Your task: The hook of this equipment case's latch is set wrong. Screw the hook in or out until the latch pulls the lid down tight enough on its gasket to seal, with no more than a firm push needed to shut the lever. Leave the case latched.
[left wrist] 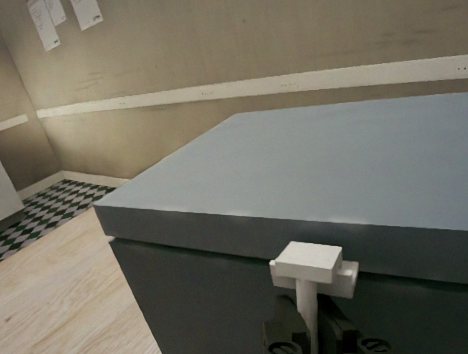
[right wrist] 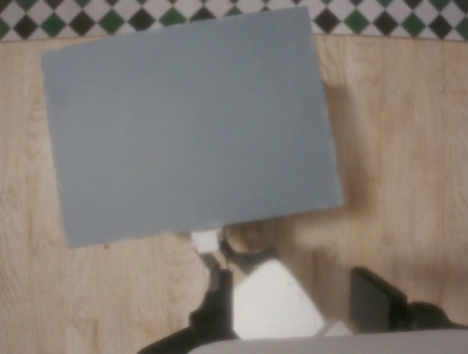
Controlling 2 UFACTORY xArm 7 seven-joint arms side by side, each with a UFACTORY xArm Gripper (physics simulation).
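Places are measured from the left arm's base along level axes (x ahead, y left, z up), in centimetres.
Where they show: left gripper, fingertip midpoint: (left wrist: 300,325) (right wrist: 203,236); right gripper, fingertip midpoint: (right wrist: 291,293).
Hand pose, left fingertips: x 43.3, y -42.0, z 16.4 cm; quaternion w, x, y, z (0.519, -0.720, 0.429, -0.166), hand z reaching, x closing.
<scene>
Each offset is from my left fingertips to the top centre of the thing. "*": to the spot under its first point. Level surfaces: height alone.
The case's blue-grey lid @(dx +12.8, dy +1.2, dz +4.7 cm) (left wrist: 320,165) (right wrist: 190,130) lies closed on its dark body @(* dx +0.8, dy +6.7, dz -1.5 cm) (left wrist: 210,295), with a thin dark green gasket line between them. A white catch @(* dx +0.4, dy -2.3, dz +3.2 cm) (left wrist: 347,280) sits on the case front at the lid seam. The hook's white block-shaped head @(* dx -0.1, dy -1.0, dz +4.3 cm) (left wrist: 309,260) (right wrist: 206,241) stands over it, on a round upright shaft @(* dx -0.8, dy -1.1, dz +3.1 cm) (left wrist: 306,295). My left gripper (left wrist: 300,325) (right wrist: 203,236) is shut on this shaft below the head, its dark fingers against both sides. The lever cannot be made out. My right gripper is open and empty, high above the left arm.
The case stands on a pale wooden surface @(dz -16.4 cm) (left wrist: 65,290) (right wrist: 410,150). The left gripper's white housing (right wrist: 275,300) shows below the case front in the right wrist view. A checkered floor (left wrist: 60,205) (right wrist: 385,20) and a beige wall (left wrist: 210,45) lie beyond.
</scene>
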